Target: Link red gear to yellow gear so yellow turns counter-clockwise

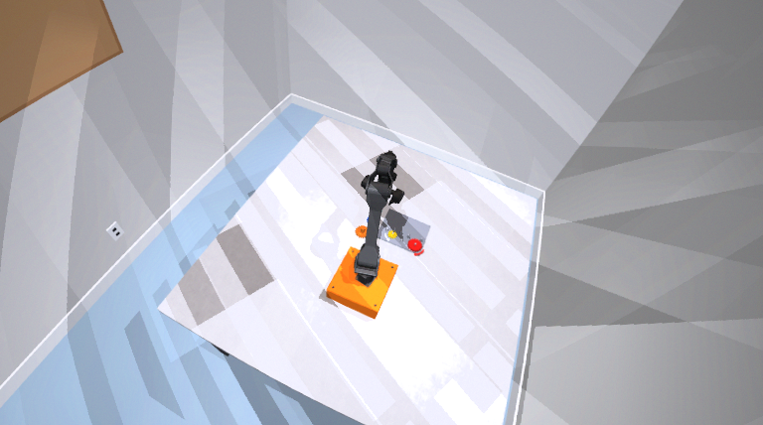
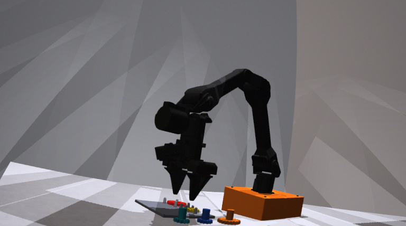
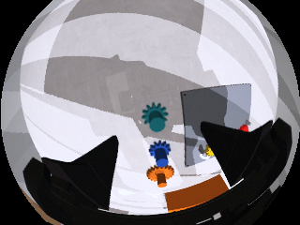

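Now: the teal gear 50 mm below my gripper tip. The rest, counted from my gripper tip: yellow gear: 130 mm to the right, 80 mm behind, 50 mm below; then blue gear: 70 mm behind, 50 mm below, 10 mm to the right; then orange gear: 150 mm behind, 50 mm below, 20 mm to the right.
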